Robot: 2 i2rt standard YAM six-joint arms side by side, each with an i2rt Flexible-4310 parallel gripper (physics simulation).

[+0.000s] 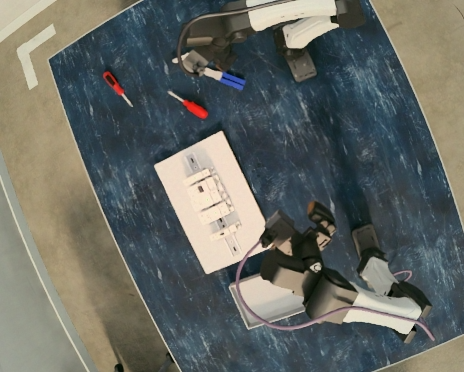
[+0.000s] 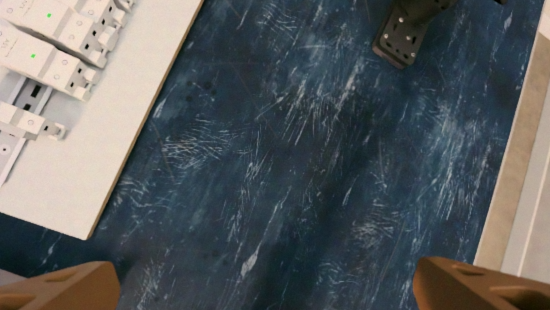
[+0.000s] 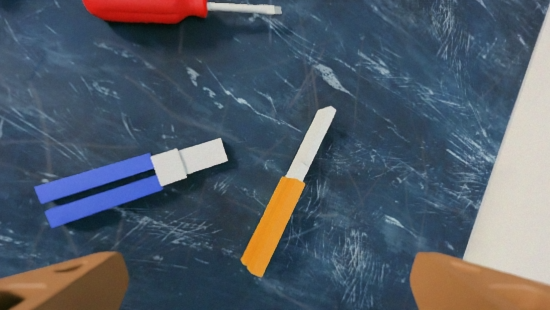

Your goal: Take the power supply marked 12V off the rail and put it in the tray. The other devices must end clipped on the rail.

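Seen in the pictures: left gripper, between the fingertips: (image 1: 296, 219) (image 2: 267, 273); right gripper, between the fingertips: (image 3: 269, 265); left arm's base, origin of its link: (image 1: 370, 256); right arm's base, origin of its link: (image 1: 294, 49) (image 2: 411, 10).
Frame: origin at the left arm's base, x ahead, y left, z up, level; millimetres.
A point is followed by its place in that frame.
Observation:
A metal rail (image 1: 234, 246) {x 387, y -176, z 6 mm} (image 2: 30, 96) {x 399, y -259, z 7 mm} runs along a white board (image 1: 175, 175) {x 482, y -443, z 5 mm} (image 2: 55, 200) {x 317, y -165, z 6 mm}. It carries a slim device at the upper end, a wider block with a dark display (image 1: 201, 190) {x 400, y -373, z 76 mm}, a power supply with a green light (image 1: 216, 212) {x 386, y -298, z 62 mm} (image 2: 33, 56) {x 388, y -297, z 62 mm}, then, after a gap, a slim terminal (image 1: 225, 232) {x 382, y -234, z 65 mm} (image 2: 25, 121) {x 366, y -235, z 51 mm}. Another green-lit device (image 2: 49, 15) {x 396, y -342, z 64 mm} sits beside the first. Their markings are too blurred to read surely. The tray (image 1: 270, 305) {x 352, y 53, z -12 mm} lies below the board, partly under the left arm. My left gripper (image 2: 267, 273) {x 155, y -245, z 310 mm} is open, beside the board. My right gripper (image 3: 269, 265) {x 242, y -720, z 146 mm} is open above the tools.
Blue-handled pliers (image 1: 232, 81) {x 214, y -644, z -2 mm} (image 3: 105, 187) {x 212, y -652, z -8 mm} and an orange-handled knife (image 3: 275, 225) {x 242, y -778, z 18 mm} lie under the right gripper. A red screwdriver (image 1: 196, 109) {x 344, y -607, z 11 mm} (image 3: 150, 10) {x 343, y -618, z 7 mm} and another red screwdriver (image 1: 114, 83) {x 573, y -804, z 8 mm} lie above the board. The right arm's base (image 1: 303, 67) {x -3, y -607, z 8 mm} (image 2: 400, 45) {x -2, y -594, z 8 mm} stands at the upper right.

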